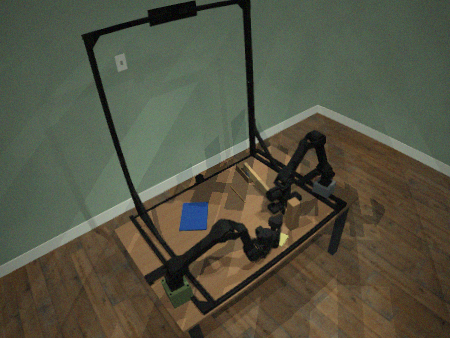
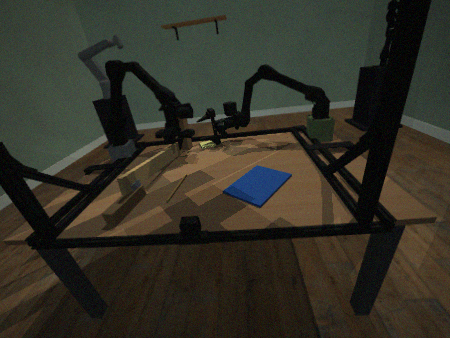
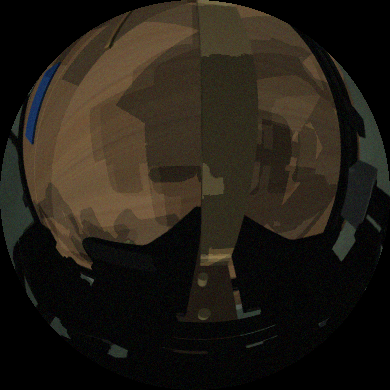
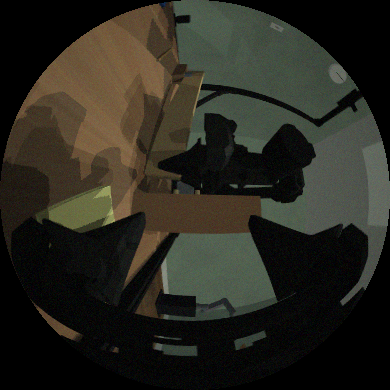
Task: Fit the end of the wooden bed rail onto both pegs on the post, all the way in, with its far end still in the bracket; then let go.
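Pixels of known places: left gripper, between the fingertips: (image 1: 284, 213) (image 2: 178, 149) (image 3: 212, 211) (image 4: 159, 167); right gripper, between the fingertips: (image 2: 198, 130) (image 3: 122, 308) (image 4: 198, 219); left arm's base, origin of its link: (image 1: 325, 182) (image 2: 120, 143) (image 4: 193, 193); right arm's base, origin of its link: (image 1: 175, 283) (image 2: 320, 117).
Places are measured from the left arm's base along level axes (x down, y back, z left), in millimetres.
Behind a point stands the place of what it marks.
Note:
The wooden bed rail (image 1: 257, 178) @(z -327, x -8, y -223 mm) (image 2: 153, 163) @(z -304, x 10, y -235 mm) (image 3: 225, 127) (image 4: 174, 119) @(z -177, x 39, y -277 mm) runs from a bracket (image 1: 246, 172) @(z -426, x 5, y -197 mm) (image 2: 132, 185) @(z -444, x 13, y -189 mm) at its far end toward the upright wooden post (image 1: 293, 214) @(z 16, x -40, y -359 mm) (image 4: 196, 213) @(z -10, x -9, y -358 mm). My left gripper (image 1: 278, 200) (image 2: 173, 134) (image 3: 212, 211) @(z -73, x 55, y -302 mm) is shut on the rail near its post end. That end stands a little off the post. The two pegs (image 3: 202, 279) @(z -36, x 20, y -322 mm) (image 4: 175, 190) @(z -36, x 23, y -326 mm) show bare in the gap. My right gripper (image 1: 275, 224) @(z -19, x -10, y -414 mm) (image 2: 217, 115) (image 4: 198, 219) @(z -19, x -10, y -414 mm) is open and empty, close beside the post.
A yellow pad (image 1: 283, 239) @(z 22, x 71, y -442 mm) (image 2: 207, 144) @(z -20, x 71, y -449 mm) (image 4: 80, 209) @(z -31, x 72, y -455 mm) lies under the right gripper. A blue mat (image 1: 194, 216) @(z -454, x 73, y -619 mm) (image 2: 258, 184) @(z -475, x 74, y -611 mm) (image 3: 38, 101) lies mid-table. A thin wooden stick (image 1: 238, 194) @(z -385, x 74, y -330 mm) (image 2: 177, 188) @(z -408, x 78, y -326 mm) lies beside the rail. A black frame (image 1: 291, 246) @(z 83, x 64, y -459 mm) edges the table.

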